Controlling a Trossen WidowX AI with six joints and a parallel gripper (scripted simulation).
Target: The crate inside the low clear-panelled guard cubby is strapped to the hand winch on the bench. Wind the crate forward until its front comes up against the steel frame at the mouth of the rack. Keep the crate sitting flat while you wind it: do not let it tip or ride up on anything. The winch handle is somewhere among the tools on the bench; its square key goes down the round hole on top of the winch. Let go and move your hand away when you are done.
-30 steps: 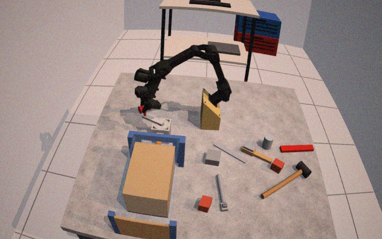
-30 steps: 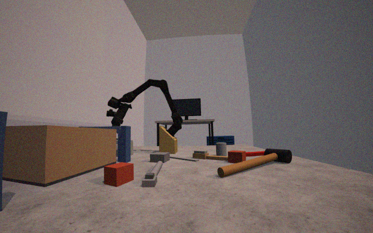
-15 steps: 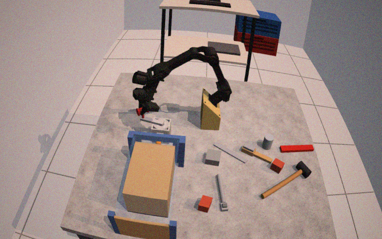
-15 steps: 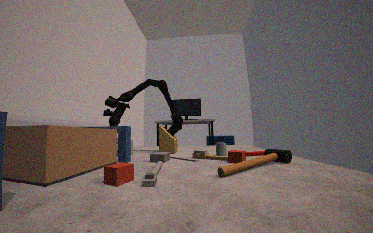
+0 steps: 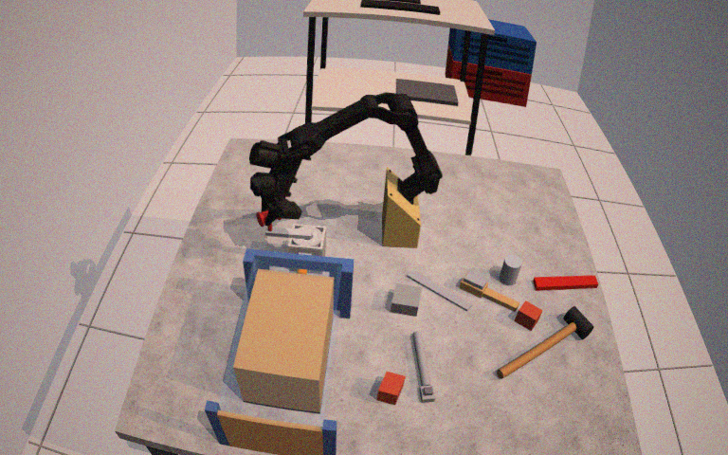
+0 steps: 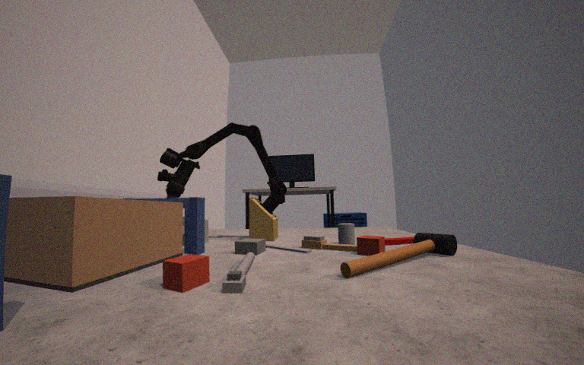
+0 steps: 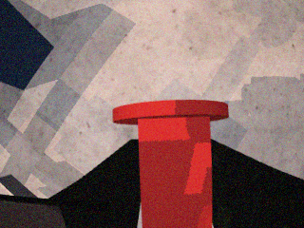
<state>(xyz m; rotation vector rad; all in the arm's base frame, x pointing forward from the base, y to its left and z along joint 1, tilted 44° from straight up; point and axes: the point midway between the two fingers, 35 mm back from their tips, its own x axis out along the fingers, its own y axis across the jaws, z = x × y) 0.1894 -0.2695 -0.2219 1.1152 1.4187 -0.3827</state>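
The grey crank arm is 5 cm to the left of my gripper tip, 3 cm below it and 1 cm behind it. Also, from my gripper tip: grey winch: 10 cm to the left, 10 cm below, 3 cm behind; then red knob: 1 cm to the left, 1 cm behind; then blue frame: 15 cm ahead, 11 cm to the left, 3 cm below.
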